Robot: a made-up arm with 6 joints. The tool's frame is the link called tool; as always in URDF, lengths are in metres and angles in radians. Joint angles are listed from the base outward. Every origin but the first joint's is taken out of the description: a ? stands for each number. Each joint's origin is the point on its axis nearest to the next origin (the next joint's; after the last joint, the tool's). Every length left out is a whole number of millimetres.
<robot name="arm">
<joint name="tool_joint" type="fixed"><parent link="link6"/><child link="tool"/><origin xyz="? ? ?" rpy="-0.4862 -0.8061 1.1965"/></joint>
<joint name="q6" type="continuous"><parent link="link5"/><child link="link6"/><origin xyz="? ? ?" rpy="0 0 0"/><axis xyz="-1 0 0"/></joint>
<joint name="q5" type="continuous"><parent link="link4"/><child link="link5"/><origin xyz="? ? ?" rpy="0 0 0"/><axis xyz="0 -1 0"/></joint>
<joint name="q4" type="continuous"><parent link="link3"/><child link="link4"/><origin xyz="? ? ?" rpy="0 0 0"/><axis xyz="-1 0 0"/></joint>
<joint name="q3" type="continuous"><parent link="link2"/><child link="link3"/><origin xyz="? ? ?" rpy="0 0 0"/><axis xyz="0 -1 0"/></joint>
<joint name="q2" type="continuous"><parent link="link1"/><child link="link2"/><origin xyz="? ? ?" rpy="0 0 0"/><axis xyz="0 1 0"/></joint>
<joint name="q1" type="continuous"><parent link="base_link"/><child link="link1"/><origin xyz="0.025 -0.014 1.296" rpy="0 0 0"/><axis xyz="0 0 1"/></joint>
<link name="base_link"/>
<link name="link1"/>
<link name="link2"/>
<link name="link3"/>
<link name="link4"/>
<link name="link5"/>
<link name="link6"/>
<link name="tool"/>
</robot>
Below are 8 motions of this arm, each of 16 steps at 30 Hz.
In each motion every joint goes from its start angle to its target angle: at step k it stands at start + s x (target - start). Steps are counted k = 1, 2, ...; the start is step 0. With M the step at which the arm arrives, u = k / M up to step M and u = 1 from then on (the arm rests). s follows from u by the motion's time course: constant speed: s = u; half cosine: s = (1 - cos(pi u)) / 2; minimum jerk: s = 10 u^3 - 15 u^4 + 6 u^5.
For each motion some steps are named. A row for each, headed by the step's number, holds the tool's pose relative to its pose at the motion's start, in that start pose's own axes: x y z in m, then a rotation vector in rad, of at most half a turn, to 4 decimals.
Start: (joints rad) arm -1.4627 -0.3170 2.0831 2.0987 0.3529 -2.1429
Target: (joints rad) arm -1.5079 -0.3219 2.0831 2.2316 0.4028 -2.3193
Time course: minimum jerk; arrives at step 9
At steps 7, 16:
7: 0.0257 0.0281 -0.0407 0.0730 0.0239 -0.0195
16: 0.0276 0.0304 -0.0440 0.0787 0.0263 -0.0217

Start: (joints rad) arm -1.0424 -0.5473 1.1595 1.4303 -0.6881 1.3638
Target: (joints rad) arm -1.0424 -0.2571 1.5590 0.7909 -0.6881 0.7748
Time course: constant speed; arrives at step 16
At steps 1, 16:
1: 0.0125 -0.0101 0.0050 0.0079 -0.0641 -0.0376
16: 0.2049 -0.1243 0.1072 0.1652 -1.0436 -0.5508

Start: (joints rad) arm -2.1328 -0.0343 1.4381 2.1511 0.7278 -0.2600
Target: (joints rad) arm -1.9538 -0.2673 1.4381 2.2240 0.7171 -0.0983
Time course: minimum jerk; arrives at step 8
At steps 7, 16:
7: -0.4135 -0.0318 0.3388 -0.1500 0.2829 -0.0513
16: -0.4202 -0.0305 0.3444 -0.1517 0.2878 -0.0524

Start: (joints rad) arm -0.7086 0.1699 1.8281 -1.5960 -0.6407 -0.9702
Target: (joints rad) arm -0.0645 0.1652 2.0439 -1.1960 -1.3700 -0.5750
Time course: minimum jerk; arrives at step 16
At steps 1, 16:
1: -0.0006 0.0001 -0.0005 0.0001 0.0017 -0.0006
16: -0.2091 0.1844 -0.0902 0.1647 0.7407 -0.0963

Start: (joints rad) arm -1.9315 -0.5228 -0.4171 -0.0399 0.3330 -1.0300
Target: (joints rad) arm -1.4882 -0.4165 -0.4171 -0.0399 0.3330 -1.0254
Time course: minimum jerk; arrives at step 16
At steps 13, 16:
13: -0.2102 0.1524 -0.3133 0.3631 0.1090 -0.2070
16: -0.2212 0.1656 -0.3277 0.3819 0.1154 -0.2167

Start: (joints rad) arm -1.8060 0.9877 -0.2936 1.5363 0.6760 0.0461
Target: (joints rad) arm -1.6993 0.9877 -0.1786 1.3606 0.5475 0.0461
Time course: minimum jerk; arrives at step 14
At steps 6, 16:
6: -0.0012 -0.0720 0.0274 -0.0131 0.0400 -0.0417
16: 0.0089 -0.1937 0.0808 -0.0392 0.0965 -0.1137

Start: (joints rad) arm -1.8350 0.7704 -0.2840 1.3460 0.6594 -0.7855
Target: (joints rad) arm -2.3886 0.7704 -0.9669 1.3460 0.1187 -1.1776
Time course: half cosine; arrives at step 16
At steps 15, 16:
15: -0.7002 0.8941 -0.2691 0.4596 -0.1734 -1.3301
16: -0.7008 0.9046 -0.2717 0.4650 -0.1752 -1.3416

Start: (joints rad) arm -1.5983 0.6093 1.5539 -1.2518 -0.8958 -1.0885
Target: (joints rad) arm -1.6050 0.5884 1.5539 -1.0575 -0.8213 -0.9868
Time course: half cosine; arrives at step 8
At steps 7, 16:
7: 0.0278 0.0407 0.0098 -0.1593 0.0631 0.2266
16: 0.0289 0.0426 0.0101 -0.1657 0.0658 0.2355

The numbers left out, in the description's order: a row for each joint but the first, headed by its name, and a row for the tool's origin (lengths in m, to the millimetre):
tool: 0 -0.012 0.01
q6: 0.282 0 0.016
q5: 0 -0.02 0.015
q4: 1.01 0 0.128
q3: -0.025 0 1.113
q2: 0.133 -0.071 0

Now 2 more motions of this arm.
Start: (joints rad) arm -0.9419 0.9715 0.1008 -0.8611 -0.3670 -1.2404
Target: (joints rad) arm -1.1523 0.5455 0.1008 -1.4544 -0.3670 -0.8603
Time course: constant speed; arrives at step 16
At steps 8, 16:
8: 0.0256 0.4025 0.1568 0.3284 -0.0555 0.0255
16: 0.0007 0.7713 0.3950 0.6555 -0.1040 0.0871

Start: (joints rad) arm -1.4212 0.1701 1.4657 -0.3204 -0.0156 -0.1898
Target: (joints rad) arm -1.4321 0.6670 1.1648 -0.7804 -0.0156 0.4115
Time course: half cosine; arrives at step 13
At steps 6, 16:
6: -0.6668 -0.0163 -0.2142 0.0682 0.2943 -0.1871
16: -1.5310 0.1736 -0.2601 0.1837 0.6629 -0.4207

